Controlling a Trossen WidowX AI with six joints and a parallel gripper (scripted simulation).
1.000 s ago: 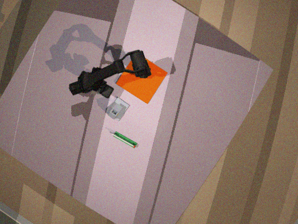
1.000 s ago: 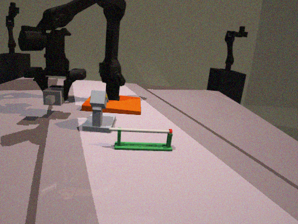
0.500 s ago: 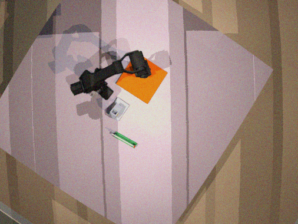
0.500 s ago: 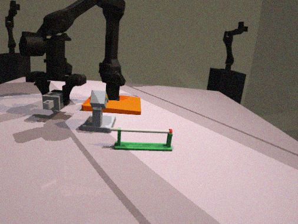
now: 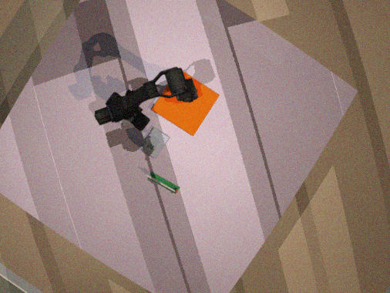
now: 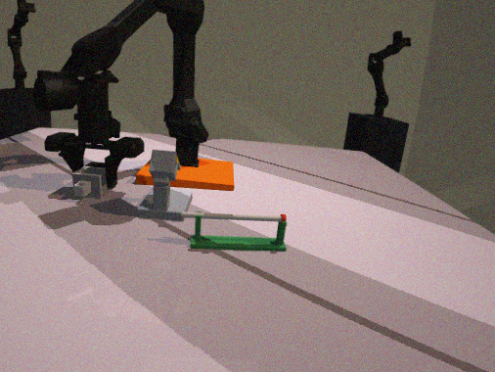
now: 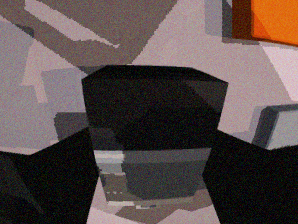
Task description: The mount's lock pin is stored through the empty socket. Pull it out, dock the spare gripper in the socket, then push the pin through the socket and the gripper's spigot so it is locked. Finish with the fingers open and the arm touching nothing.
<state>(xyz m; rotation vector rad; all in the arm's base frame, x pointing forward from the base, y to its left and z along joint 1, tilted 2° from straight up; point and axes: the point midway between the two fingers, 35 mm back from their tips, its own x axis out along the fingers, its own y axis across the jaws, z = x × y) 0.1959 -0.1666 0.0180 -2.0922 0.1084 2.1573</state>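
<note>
Right now my gripper tip is 2 cm below the spare gripper and 1 cm short of it. Round my gripper tip: green rack (27 cm to the left, 19 cm ahead, 1 cm above); then grey mount (15 cm to the left, 8 cm ahead, 4 cm above).
</note>
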